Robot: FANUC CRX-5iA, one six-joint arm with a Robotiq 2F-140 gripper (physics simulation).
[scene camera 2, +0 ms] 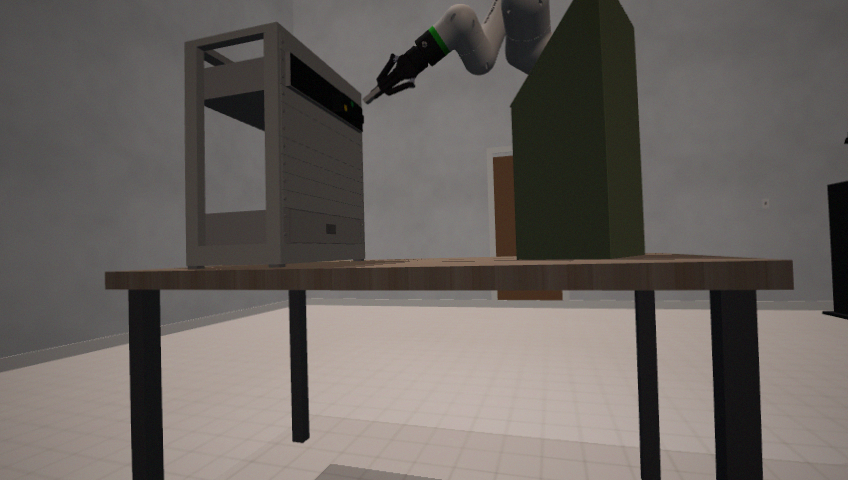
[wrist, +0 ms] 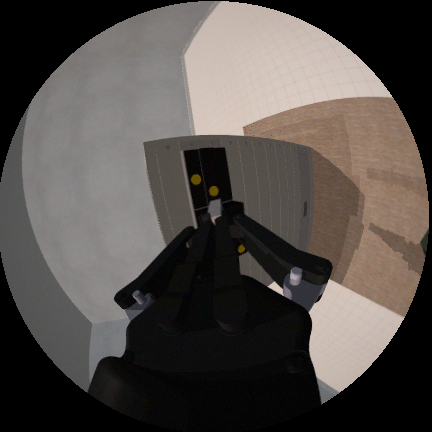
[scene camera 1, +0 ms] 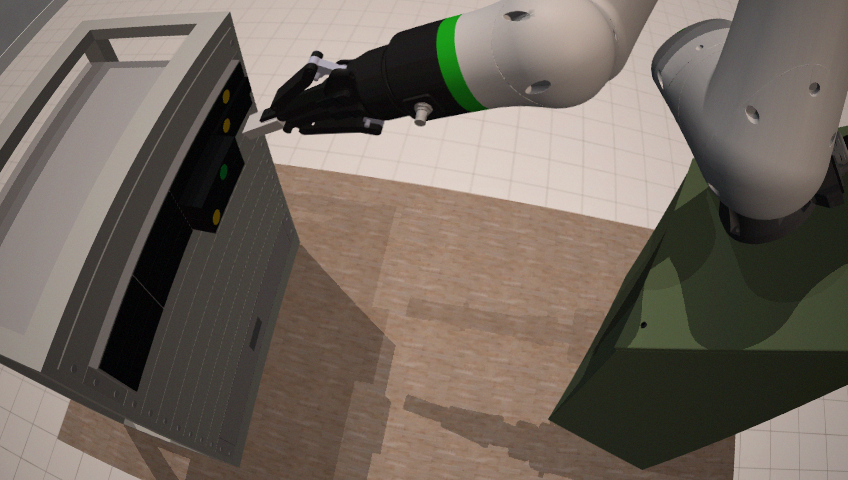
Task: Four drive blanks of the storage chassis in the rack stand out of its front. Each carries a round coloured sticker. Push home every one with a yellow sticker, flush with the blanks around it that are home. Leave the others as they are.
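Observation:
The rack (scene camera 1: 205, 321) (scene camera 2: 272, 178) (wrist: 265, 175) holds the black storage chassis (scene camera 1: 136, 333) (scene camera 2: 312, 80). The upper two yellow stickers (scene camera 1: 226, 95) (scene camera 1: 226, 125) (wrist: 196, 179) (wrist: 214, 190) are on blanks that look flush with the front around them. The green sticker (scene camera 1: 223, 171) (scene camera 2: 352, 104) and the lower yellow sticker (scene camera 1: 216, 217) (scene camera 2: 345, 107) (wrist: 241, 248) are on blanks that stand out clearly. The fingers hide the green sticker in the wrist view. My gripper (scene camera 1: 261, 127) (scene camera 2: 370, 95) (wrist: 217, 207) is shut and empty, its pale fingertips in front of the chassis, beside the second yellow sticker in scene camera 1; contact cannot be told.
The rack stands on the wooden table (scene camera 1: 476, 255) (scene camera 2: 446, 276) (wrist: 385, 135). A green pedestal (scene camera 1: 684, 392) (scene camera 2: 562, 178) is across the table, under the arm (scene camera 1: 553, 53) (scene camera 2: 470, 41). A grey wall (scene camera 2: 416, 178) (wrist: 100, 150) is behind.

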